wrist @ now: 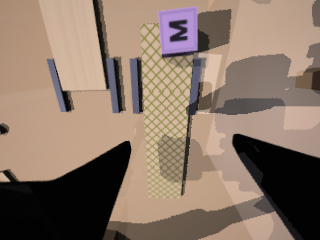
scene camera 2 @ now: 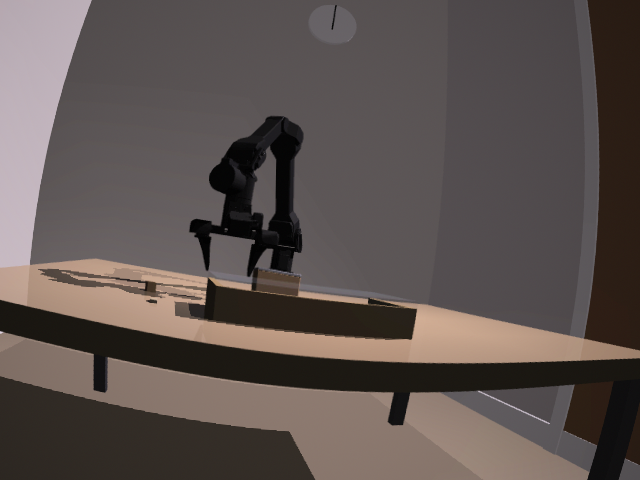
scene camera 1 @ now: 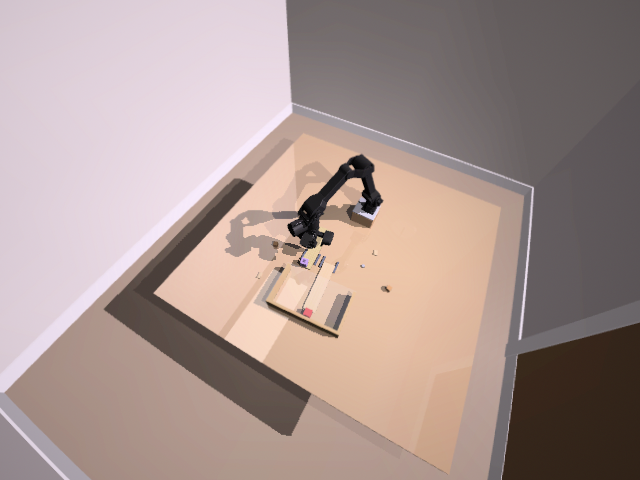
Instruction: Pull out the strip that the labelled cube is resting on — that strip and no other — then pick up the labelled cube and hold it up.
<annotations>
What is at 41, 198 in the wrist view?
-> The gripper.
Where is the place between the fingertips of the gripper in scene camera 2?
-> At 227, 273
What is the gripper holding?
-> Nothing.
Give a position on a purple cube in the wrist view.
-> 178, 33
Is the gripper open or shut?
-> Open.
</annotations>
